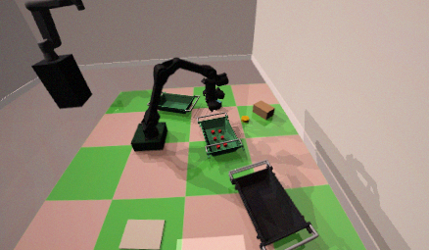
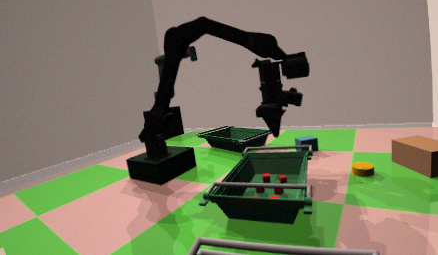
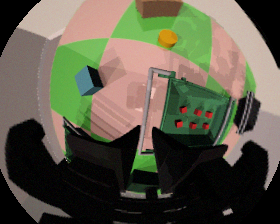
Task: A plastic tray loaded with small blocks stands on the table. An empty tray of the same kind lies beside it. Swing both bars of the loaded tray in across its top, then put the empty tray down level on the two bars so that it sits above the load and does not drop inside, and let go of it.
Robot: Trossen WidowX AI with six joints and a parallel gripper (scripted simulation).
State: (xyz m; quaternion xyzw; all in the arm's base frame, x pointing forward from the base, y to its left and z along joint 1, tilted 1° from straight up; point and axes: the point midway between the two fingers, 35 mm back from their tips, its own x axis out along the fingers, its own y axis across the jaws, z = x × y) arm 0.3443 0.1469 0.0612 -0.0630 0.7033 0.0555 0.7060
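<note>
Now: the green tray 26 cm behind my gripper tip, 21 cm to the left of it and 5 cm below it. The rest, counted from my gripper tip: blue block (17 cm to the left, 7 cm below, 5 cm ahead); then brown box (35 cm ahead, 6 cm below, 5 cm to the left); then orange disc (22 cm ahead, 9 cm below).
</note>
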